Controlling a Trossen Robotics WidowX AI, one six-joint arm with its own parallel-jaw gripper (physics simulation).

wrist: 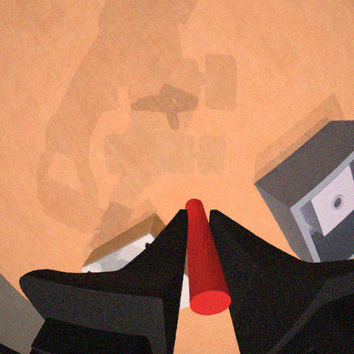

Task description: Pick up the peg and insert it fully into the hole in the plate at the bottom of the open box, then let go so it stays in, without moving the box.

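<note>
The red peg is a smooth cylinder held between the black fingertips of my gripper, which is shut on it. The peg's near end face points toward the camera and its far end sticks out a little past the fingertips. The peg appears raised above the table. The open grey box stands at the right, apart from the gripper and cut off by the view's edge. Inside it a light plate shows with a small round hole. Part of the box's inside is hidden by the right finger.
A brown and white block-like object with small dark spots lies at the lower left, partly behind the left finger. A grey surface shows at the lower left edge. Shadows of the arm fall on the orange-tan table.
</note>
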